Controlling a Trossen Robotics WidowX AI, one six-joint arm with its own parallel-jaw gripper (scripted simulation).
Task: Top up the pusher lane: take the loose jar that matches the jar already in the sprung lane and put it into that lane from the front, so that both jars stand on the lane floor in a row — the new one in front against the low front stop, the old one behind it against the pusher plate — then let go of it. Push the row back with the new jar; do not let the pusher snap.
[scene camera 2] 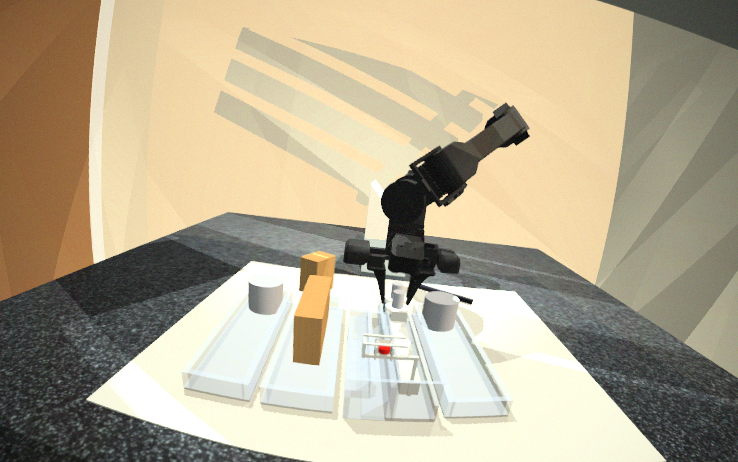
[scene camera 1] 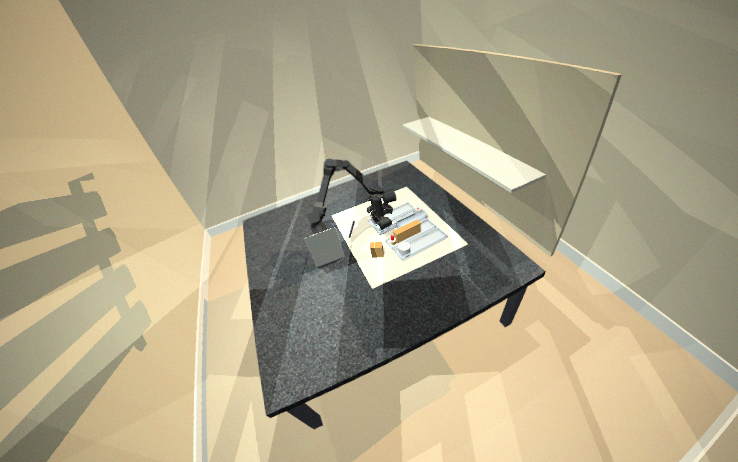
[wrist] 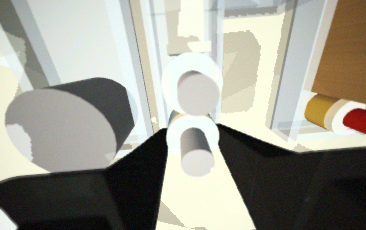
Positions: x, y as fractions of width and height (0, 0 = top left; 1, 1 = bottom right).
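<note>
On scene camera 2 there's the gripper (scene camera 2: 0.53, 0.66), along with a grey cylinder (scene camera 2: 0.60, 0.67), another grey cylinder (scene camera 2: 0.36, 0.64) and an orange box (scene camera 2: 0.42, 0.69). The wrist view's got a white jar (wrist: 0.53, 0.61) in it, and the gripper (wrist: 0.52, 0.57) shows there too.
</note>
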